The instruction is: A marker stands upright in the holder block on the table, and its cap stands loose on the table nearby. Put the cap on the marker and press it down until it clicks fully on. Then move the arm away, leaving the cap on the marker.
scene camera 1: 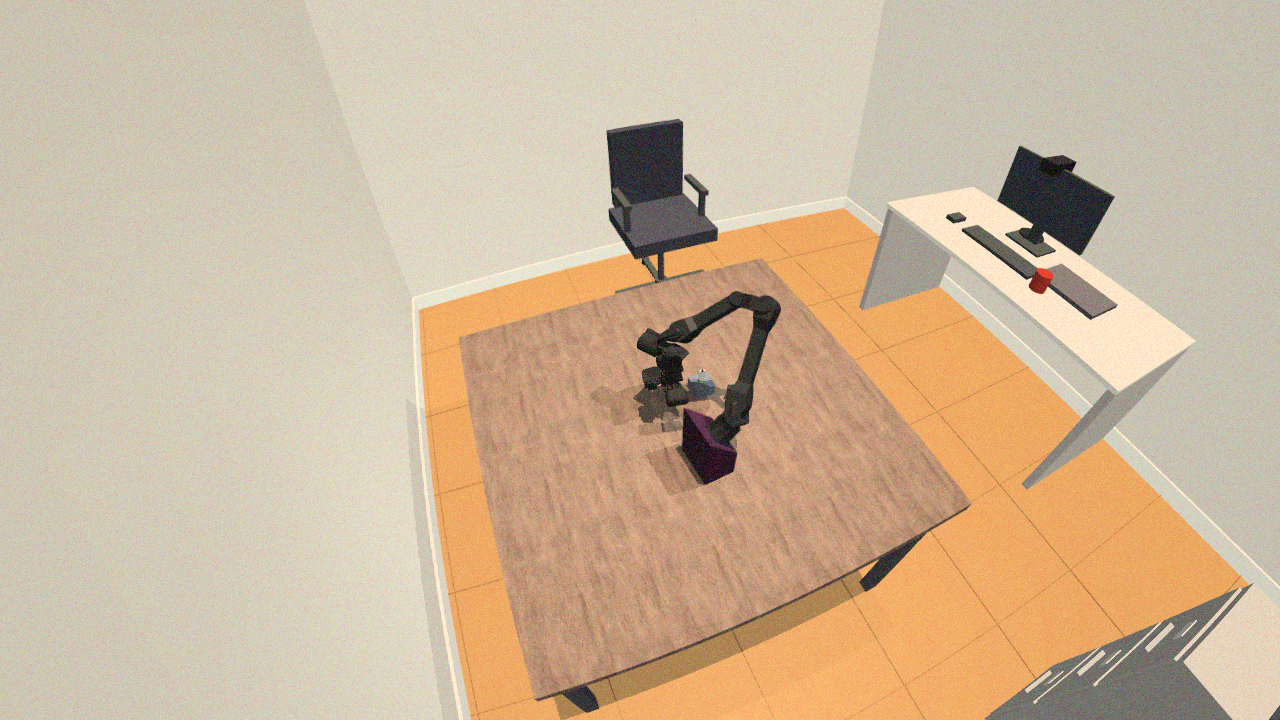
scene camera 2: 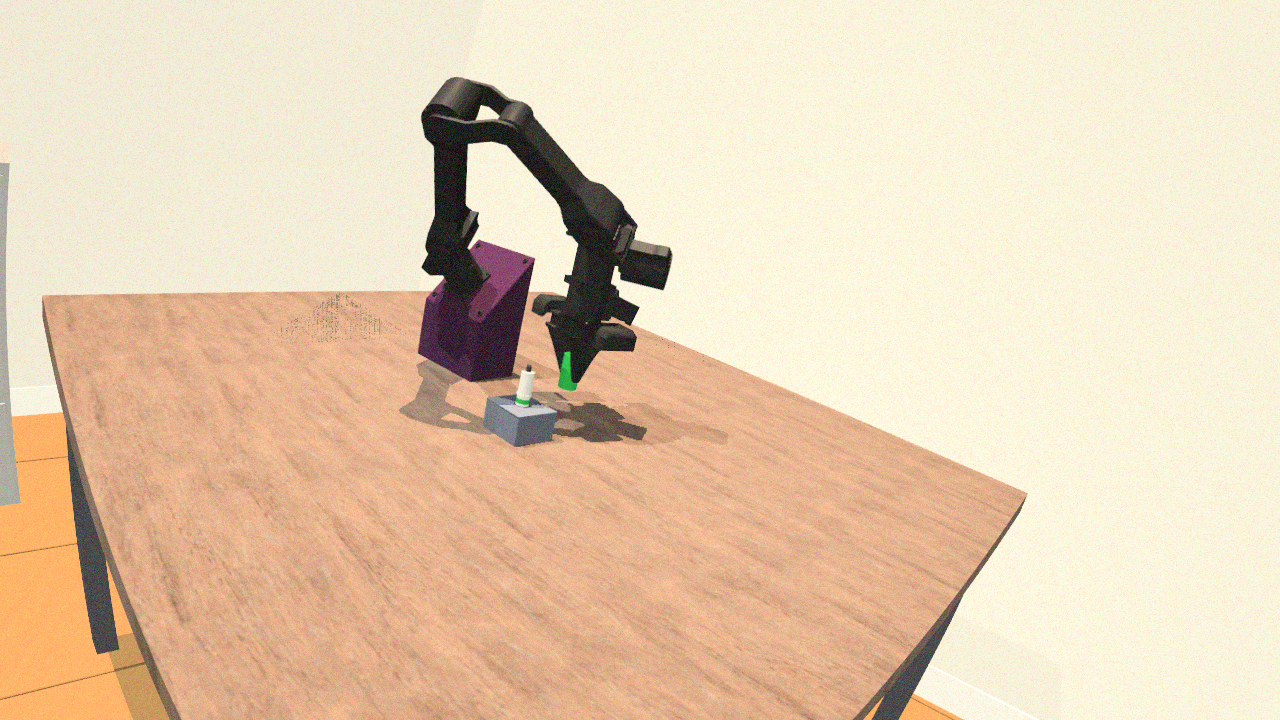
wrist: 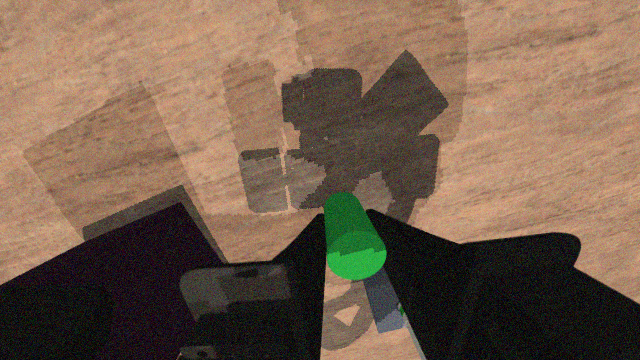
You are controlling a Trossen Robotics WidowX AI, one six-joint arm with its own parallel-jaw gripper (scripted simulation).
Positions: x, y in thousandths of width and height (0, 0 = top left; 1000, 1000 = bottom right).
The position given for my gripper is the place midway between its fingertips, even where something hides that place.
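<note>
My gripper (scene camera 2: 445, 526), grey holder block (scene camera 2: 404, 599). Gripper again (scene camera 1: 525, 552). Scene camera 1 misses green cap, hidden by my gripper. Gripper (wrist: 540, 604) carrying the cap (wrist: 555, 699).
</note>
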